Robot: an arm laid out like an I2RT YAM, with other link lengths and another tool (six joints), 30 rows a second.
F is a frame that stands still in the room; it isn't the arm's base.
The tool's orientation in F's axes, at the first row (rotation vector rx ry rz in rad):
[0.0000, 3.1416, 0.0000]
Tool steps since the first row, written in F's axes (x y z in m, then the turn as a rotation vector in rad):
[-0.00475, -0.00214, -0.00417, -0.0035, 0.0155, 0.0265]
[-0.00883, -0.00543, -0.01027, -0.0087, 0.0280, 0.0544]
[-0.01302, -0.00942, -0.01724, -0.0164, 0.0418, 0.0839]
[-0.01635, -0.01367, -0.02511, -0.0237, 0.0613, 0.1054]
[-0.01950, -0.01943, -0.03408, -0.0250, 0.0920, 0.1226]
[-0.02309, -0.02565, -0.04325, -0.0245, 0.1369, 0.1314]
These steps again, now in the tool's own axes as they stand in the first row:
[0.00475, -0.00214, 0.00417, 0.0035, 0.0155, -0.0265]
[0.00883, -0.00543, 0.01027, 0.0087, 0.0280, -0.0544]
[0.01302, -0.00942, 0.01724, 0.0164, 0.0418, -0.0839]
[0.01635, -0.01367, 0.02511, 0.0237, 0.0613, -0.1054]
[0.01950, -0.01943, 0.03408, 0.0250, 0.0920, -0.1226]
[0.02309, -0.02565, 0.04325, 0.0245, 0.1369, -0.1314]

